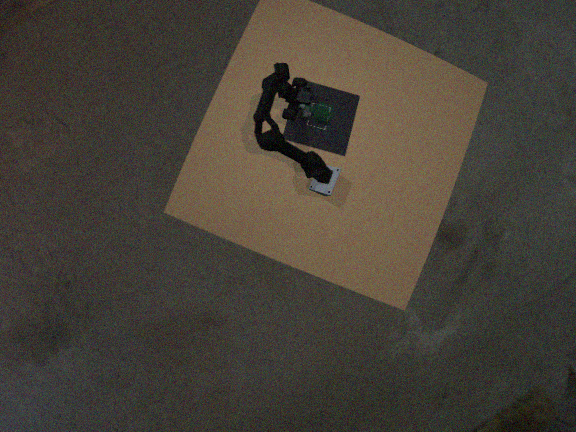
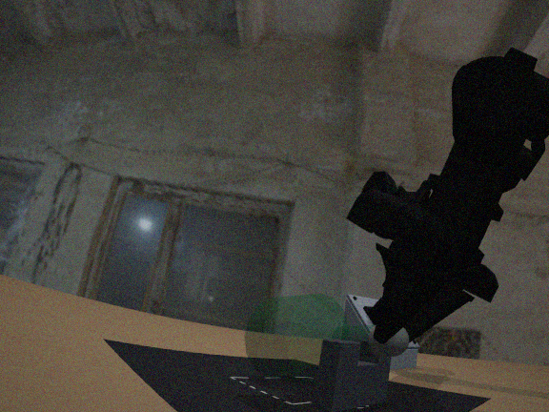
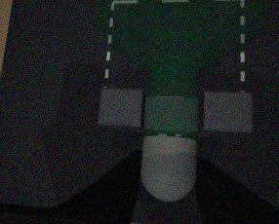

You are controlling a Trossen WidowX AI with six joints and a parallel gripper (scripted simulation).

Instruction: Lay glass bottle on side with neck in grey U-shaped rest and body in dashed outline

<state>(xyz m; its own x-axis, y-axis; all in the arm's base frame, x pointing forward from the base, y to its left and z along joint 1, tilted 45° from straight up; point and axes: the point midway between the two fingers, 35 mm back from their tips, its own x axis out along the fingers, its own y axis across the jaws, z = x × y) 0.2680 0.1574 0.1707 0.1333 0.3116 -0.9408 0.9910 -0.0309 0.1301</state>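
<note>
The green glass bottle lies 50 mm to the right of my gripper tip. Round my gripper tip: dark mat 10 mm ahead, 110 mm to the right, 60 mm below.
</note>
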